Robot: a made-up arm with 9 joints. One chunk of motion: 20 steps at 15 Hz.
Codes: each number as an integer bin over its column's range. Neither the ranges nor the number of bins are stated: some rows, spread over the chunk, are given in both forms.
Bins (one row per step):
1: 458 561 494 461 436 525
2: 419 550 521 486 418 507
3: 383 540 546 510 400 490
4: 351 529 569 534 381 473
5: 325 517 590 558 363 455
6: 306 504 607 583 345 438
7: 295 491 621 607 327 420
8: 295 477 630 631 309 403
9: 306 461 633 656 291 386
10: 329 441 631 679 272 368
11: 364 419 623 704 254 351
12: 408 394 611 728 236 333
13: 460 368 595 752 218 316
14: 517 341 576 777 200 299
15: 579 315 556 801 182 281
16: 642 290 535 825 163 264
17: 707 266 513 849 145 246
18: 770 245 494 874 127 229
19: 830 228 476 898 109 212
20: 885 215 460 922 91 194
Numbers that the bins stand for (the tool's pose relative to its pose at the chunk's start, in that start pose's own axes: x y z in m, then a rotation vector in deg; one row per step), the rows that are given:
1: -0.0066 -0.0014 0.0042 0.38 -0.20 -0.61
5: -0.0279 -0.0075 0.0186 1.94 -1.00 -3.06
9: -0.0310 -0.0154 0.0250 3.51 -1.80 -5.48
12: -0.0147 -0.0248 0.0217 4.66 -2.40 -7.33
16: 0.0228 -0.0394 0.0103 6.21 -3.21 -9.75
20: 0.0617 -0.0499 -0.0009 7.77 -4.00 -12.20
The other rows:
2: -0.0129 -0.0029 0.0082 0.78 -0.40 -1.24
3: -0.0187 -0.0043 0.0120 1.17 -0.60 -1.83
4: -0.0238 -0.0059 0.0154 1.55 -0.80 -2.43
6: -0.0310 -0.0094 0.0211 2.34 -1.20 -3.65
7: -0.0328 -0.0112 0.0232 2.72 -1.40 -4.29
8: -0.0328 -0.0132 0.0246 3.11 -1.60 -4.88
10: -0.0273 -0.0182 0.0247 3.87 -2.01 -6.11
11: -0.0217 -0.0213 0.0235 4.28 -2.20 -6.70
13: -0.0063 -0.0284 0.0193 5.04 -2.60 -7.93
14: 0.0028 -0.0322 0.0165 5.44 -2.80 -8.52
15: 0.0127 -0.0359 0.0135 5.83 -3.00 -9.16
17: 0.0332 -0.0427 0.0070 6.60 -3.40 -10.38
18: 0.0433 -0.0457 0.0042 7.00 -3.60 -10.98
19: 0.0529 -0.0480 0.0015 7.38 -3.80 -11.57

